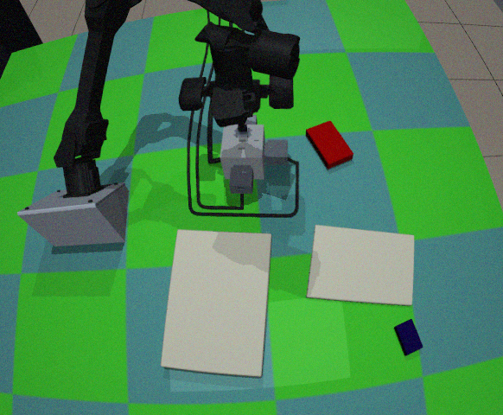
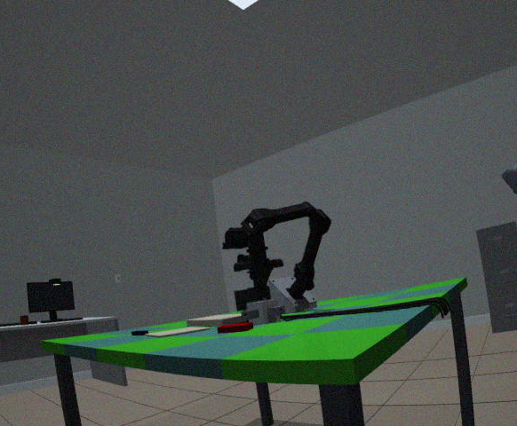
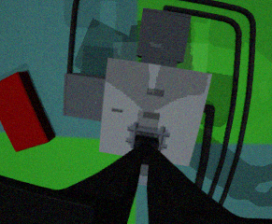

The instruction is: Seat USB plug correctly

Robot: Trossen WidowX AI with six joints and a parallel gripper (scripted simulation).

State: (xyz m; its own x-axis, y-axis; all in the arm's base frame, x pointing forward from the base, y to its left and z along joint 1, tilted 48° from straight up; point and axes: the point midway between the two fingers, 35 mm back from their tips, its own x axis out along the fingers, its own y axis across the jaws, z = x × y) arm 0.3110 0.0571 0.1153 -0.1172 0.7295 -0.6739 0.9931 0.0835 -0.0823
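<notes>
Right now the dark USB plug is 2 cm below my gripper tip. Also, from my gripper tip: blue block: 30 cm ahead, 37 cm to the right, 11 cm below; red block: 17 cm ahead, 3 cm to the left, 10 cm below; USB socket: 4 cm below.
</notes>
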